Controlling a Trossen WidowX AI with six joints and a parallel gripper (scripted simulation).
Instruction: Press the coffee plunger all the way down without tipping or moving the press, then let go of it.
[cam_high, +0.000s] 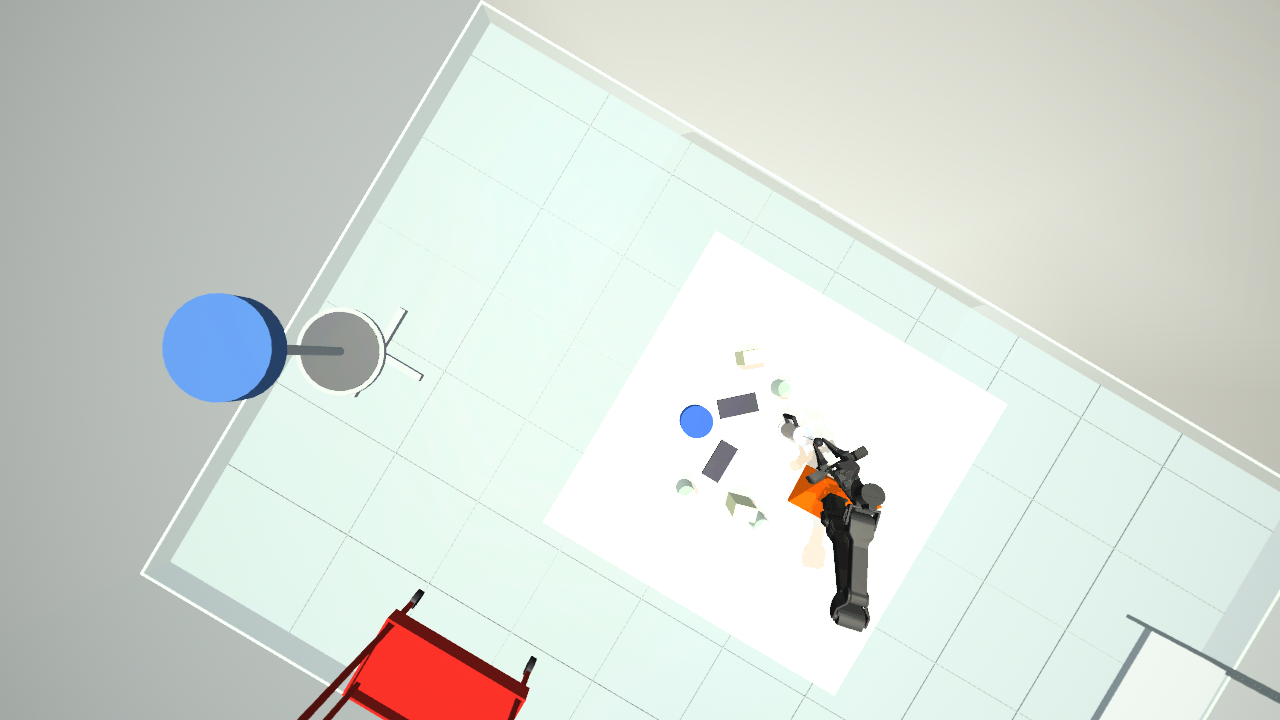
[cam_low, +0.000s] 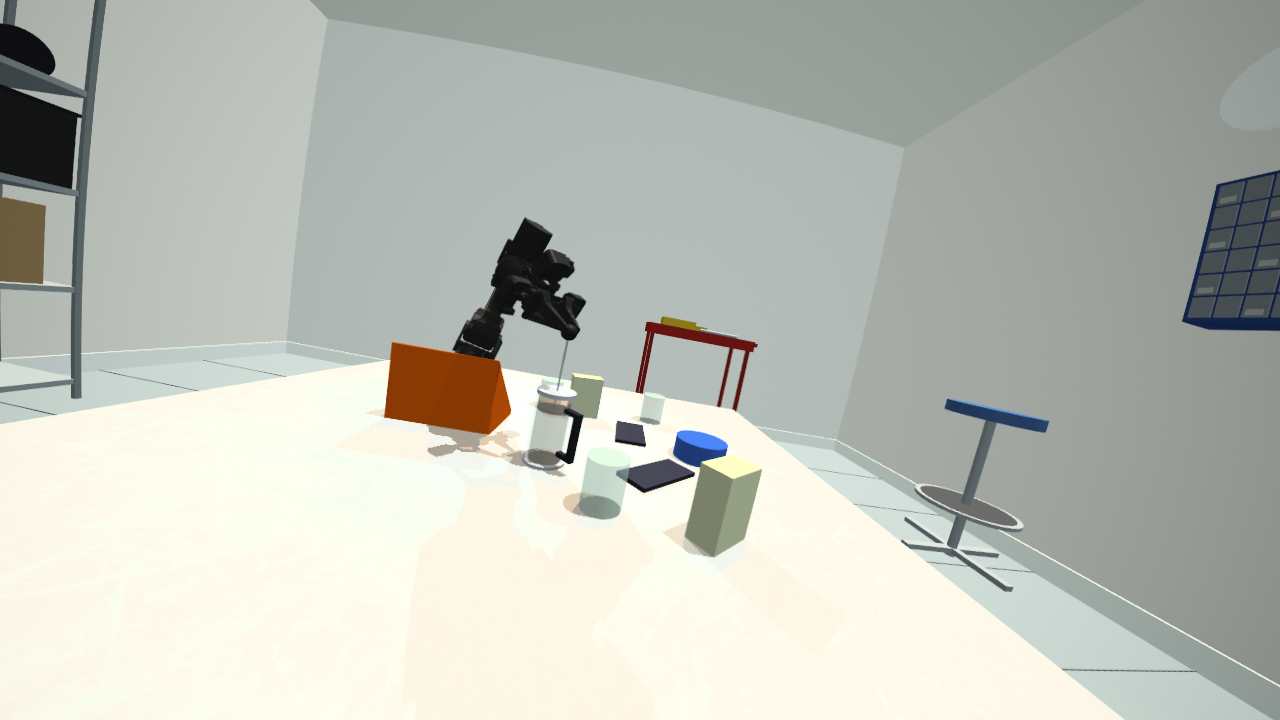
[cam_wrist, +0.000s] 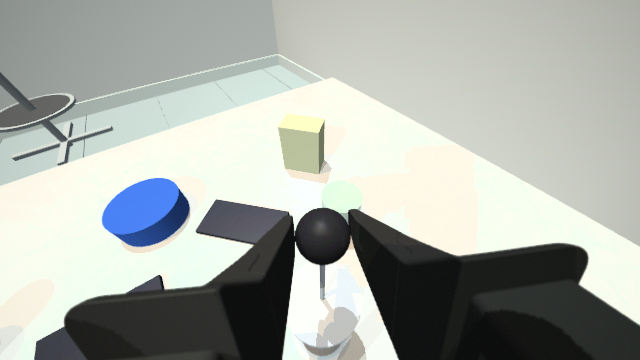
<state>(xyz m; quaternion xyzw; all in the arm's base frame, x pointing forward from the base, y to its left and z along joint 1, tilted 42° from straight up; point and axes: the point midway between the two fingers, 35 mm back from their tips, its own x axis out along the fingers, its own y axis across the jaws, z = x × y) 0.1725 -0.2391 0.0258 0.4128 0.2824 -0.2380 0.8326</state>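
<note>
My gripper tip is 120 mm above the coffee press. The rest, counted from my gripper tip: blue disc (330 mm ahead, 110 mm to the left, 220 mm below).
</note>
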